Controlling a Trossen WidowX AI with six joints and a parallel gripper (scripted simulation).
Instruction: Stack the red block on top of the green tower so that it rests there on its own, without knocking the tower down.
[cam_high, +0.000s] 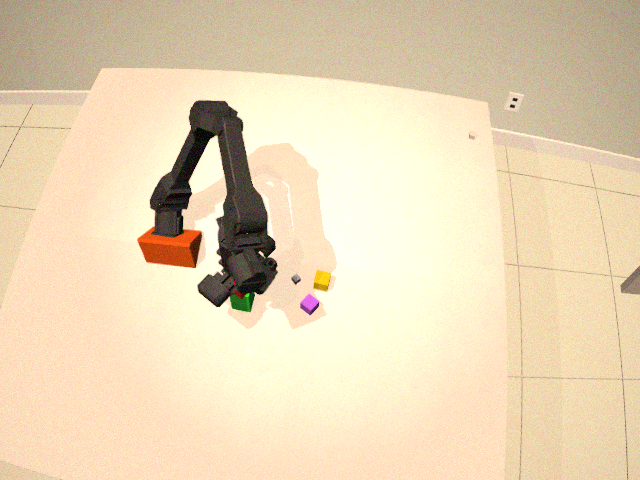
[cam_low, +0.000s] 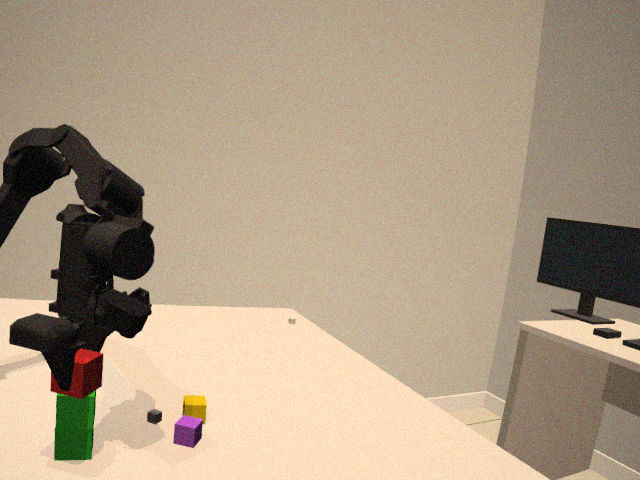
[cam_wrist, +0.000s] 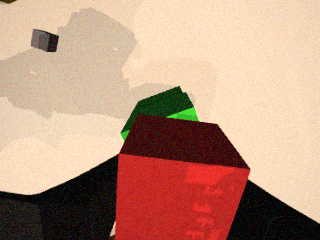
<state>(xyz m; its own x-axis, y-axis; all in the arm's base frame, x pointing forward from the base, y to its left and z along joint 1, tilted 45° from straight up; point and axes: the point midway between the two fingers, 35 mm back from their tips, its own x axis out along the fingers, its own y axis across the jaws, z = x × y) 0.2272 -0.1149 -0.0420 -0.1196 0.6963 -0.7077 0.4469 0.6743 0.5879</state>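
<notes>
Now: the red block 2 cm above my gripper tip. The rest, counted from my gripper tip: yellow block 17 cm ahead, 9 cm to the left, 8 cm below; then purple block 15 cm ahead, 8 cm below, 3 cm to the left; then small grey cube 11 cm ahead, 9 cm to the left, 9 cm below.
</notes>
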